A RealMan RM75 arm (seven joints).
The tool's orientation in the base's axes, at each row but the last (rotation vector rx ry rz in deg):
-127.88 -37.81 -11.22
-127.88 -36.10 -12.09
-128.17 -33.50 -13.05
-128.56 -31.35 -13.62
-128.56 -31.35 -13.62
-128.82 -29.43 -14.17
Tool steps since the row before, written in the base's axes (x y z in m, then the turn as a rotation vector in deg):
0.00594 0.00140 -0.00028 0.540 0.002 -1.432
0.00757 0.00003 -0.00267 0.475 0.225 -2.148
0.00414 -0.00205 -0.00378 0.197 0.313 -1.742
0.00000 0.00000 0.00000 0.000 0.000 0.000
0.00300 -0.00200 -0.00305 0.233 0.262 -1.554
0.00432 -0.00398 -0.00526 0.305 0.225 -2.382
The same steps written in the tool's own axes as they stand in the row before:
0.00553 0.00248 0.00081 -0.025 1.208 0.939
0.00563 0.00554 0.00144 -0.243 1.519 1.589
0.00165 0.00567 0.00089 -0.319 1.066 1.391
0.00000 0.00000 0.00000 0.000 0.000 0.000
0.00102 0.00458 0.00052 -0.239 0.987 1.227
0.00099 0.00780 0.00055 -0.463 1.596 1.748

